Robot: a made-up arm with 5 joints.
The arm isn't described. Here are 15 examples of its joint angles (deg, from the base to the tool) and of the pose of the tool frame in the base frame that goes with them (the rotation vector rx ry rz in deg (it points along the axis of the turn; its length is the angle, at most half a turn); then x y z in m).
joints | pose
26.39 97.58 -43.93 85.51 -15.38 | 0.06 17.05 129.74 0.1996 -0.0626 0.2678
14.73 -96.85 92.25 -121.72 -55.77 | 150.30 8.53 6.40 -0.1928 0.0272 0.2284
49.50 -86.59 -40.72 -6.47 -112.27 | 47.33 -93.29 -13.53 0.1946 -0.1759 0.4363
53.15 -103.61 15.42 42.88 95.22 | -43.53 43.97 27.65 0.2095 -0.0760 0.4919
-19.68 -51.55 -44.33 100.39 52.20 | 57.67 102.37 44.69 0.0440 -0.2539 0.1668
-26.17 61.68 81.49 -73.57 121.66 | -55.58 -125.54 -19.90 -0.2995 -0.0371 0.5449
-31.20 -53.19 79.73 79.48 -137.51 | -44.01 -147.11 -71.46 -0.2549 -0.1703 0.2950
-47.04 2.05 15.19 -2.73 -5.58 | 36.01 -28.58 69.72 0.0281 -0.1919 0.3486
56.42 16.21 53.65 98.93 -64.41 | 48.13 92.40 42.88 -0.1309 -0.2782 0.2093
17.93 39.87 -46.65 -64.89 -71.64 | -76.68 -38.32 52.10 -0.0229 -0.3082 0.4691
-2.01 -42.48 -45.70 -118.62 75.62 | -39.37 105.23 -100.38 -0.0162 -0.4149 0.6456
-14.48 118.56 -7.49 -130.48 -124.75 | 70.70 -3.98 -73.85 -0.0717 0.1495 0.1157
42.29 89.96 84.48 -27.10 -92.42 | 27.28 41.93 1.49 -0.1312 -0.1656 0.2878
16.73 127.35 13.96 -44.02 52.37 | -14.35 -159.88 -23.64 -0.1732 -0.1254 0.1444
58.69 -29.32 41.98 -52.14 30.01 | -97.21 16.62 93.13 -0.1111 0.0980 0.4516
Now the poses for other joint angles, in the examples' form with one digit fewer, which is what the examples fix.
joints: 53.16 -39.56 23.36 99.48 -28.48
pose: 30.4 107.2 -19.5 -0.153 -0.323 0.478
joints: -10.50 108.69 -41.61 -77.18 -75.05
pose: -8.4 -68.9 -33.1 -0.043 -0.147 0.132
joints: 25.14 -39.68 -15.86 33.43 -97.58
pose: 56.2 -146.9 -40.8 0.072 -0.313 0.436
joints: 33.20 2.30 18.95 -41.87 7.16
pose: -60.5 -14.0 78.9 -0.099 -0.091 0.574
